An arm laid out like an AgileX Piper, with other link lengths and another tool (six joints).
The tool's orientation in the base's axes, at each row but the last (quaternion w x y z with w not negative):
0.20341, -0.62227, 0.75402, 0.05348
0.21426, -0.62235, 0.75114, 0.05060
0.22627, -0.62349, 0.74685, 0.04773
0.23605, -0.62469, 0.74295, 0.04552
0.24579, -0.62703, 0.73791, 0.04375
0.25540, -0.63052, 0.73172, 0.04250
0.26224, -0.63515, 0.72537, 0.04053
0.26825, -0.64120, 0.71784, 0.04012
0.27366, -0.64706, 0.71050, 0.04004
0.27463, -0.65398, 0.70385, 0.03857
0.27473, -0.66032, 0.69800, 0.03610
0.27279, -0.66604, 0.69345, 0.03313
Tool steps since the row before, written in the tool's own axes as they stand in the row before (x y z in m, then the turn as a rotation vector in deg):
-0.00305, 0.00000, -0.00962, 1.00, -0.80, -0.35
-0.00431, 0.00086, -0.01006, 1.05, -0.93, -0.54
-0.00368, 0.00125, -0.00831, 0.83, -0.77, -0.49
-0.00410, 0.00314, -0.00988, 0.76, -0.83, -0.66
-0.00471, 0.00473, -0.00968, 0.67, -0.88, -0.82
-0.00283, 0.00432, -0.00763, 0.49, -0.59, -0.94
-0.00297, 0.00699, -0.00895, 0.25, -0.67, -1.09
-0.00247, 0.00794, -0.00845, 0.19, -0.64, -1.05
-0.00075, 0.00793, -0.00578, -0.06, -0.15, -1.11
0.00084, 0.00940, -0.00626, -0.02, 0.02, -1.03
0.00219, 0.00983, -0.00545, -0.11, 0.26, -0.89
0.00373, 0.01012, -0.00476, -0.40, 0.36, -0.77
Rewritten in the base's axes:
-0.00188, -0.00042, 0.00991, 0.54, -1.21, 0.08
-0.00285, 0.00068, 0.01058, 0.61, -1.35, 0.26
-0.00306, 0.00068, 0.00862, 0.50, -1.10, 0.27
-0.00544, 0.00081, 0.00970, 0.51, -1.11, 0.46
-0.00702, 0.00164, 0.00929, 0.52, -1.10, 0.65
-0.00631, 0.00049, 0.00669, 0.22, -0.92, 0.76
-0.00937, 0.00049, 0.00705, 0.26, -0.78, 1.01
-0.01022, 0.00021, 0.00601, 0.25, -0.70, 1.00
-0.00940, -0.00044, 0.00287, -0.23, -0.43, 1.01
-0.01095, -0.00201, 0.00206, -0.37, -0.41, 0.87
-0.01104, -0.00300, 0.00060, -0.55, -0.24, 0.72
-0.01099, -0.00421, -0.00075, -0.61, 0.09, 0.71

